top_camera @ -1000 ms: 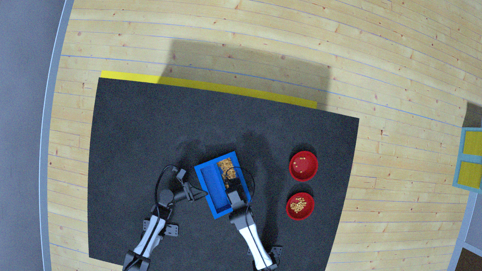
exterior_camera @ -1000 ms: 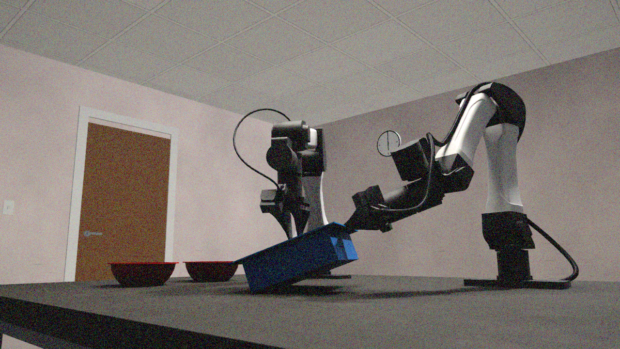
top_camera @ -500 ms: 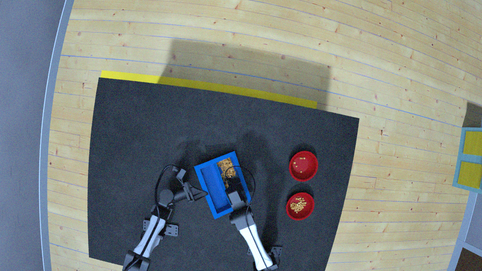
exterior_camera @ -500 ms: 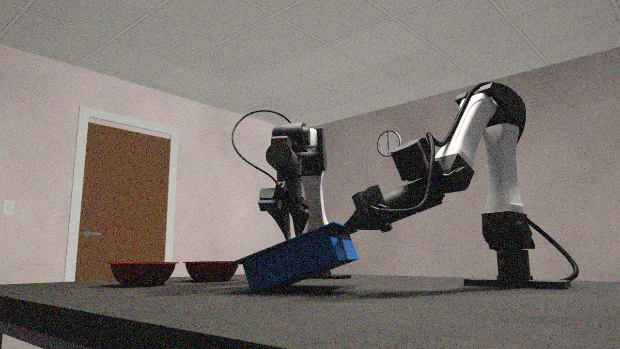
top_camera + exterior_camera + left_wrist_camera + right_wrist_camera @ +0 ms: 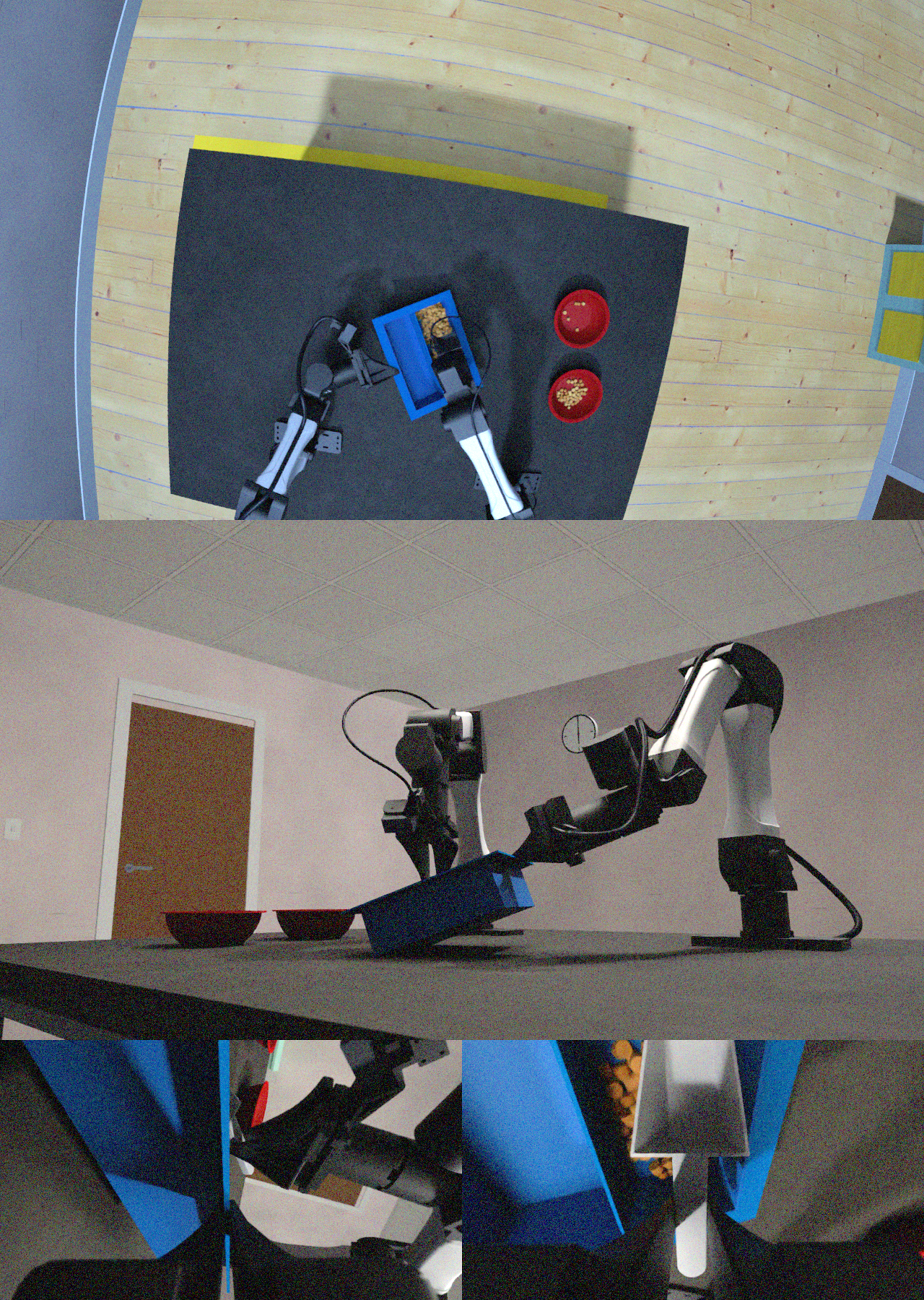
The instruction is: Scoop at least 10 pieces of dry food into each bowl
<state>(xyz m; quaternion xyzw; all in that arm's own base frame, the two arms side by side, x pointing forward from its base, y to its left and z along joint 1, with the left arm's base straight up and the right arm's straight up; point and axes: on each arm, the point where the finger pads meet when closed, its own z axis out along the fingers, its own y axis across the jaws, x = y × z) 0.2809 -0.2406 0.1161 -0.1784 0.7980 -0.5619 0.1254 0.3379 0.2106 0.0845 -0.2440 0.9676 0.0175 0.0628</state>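
The blue box is 9 cm to the left of my right hand, 4 cm ahead of it and 1 cm below it. Round my right hand: grey scoop (3 cm below, 3 cm ahead, 2 cm to the left).
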